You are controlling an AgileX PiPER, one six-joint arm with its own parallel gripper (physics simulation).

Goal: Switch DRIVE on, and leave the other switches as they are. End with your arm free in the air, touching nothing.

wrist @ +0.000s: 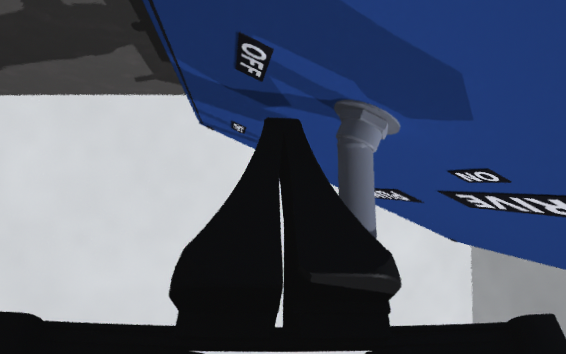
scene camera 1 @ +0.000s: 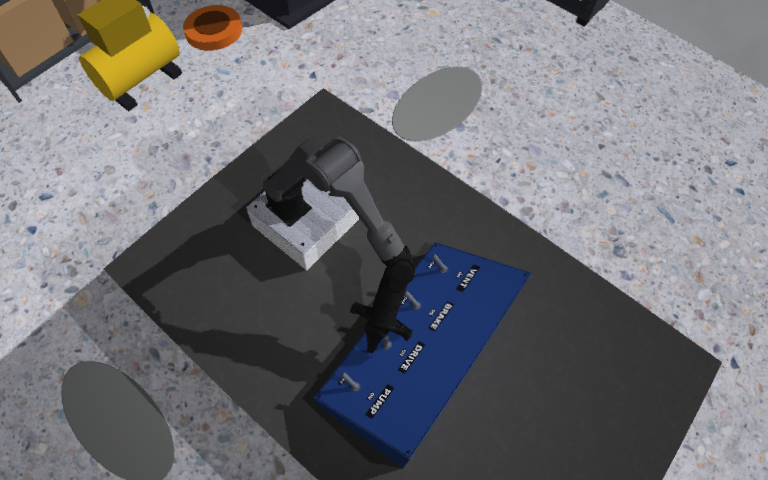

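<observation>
The blue switch panel (scene camera 1: 444, 353) (wrist: 510, 90) lies under my gripper. The DRIVE lever (scene camera 1: 386, 342) (wrist: 357, 175) is a grey stick between its OFF label (wrist: 254, 56) and ON label (scene camera 1: 402, 352) (wrist: 480, 176); in the scene view my gripper hides much of it, and its lean is hard to tell. My gripper (scene camera 1: 371, 346) (wrist: 281, 137) is shut and empty, its tips low on the OFF side of the lever. In the wrist view the right finger overlaps the lever's end; whether they touch, I cannot tell. The PUMP lever (scene camera 1: 350, 382), BRAKE lever (scene camera 1: 413, 300) and VENT lever (scene camera 1: 440, 264) lean toward OFF.
The arm's white base block (scene camera 1: 308, 249) stands on the dark mat (scene camera 1: 566, 362), beyond the panel's OFF side. The forearm reaches over the panel's edge near BRAKE. A yellow tank (scene camera 1: 133, 56) and an orange ring (scene camera 1: 212, 44) are far off on the speckled floor.
</observation>
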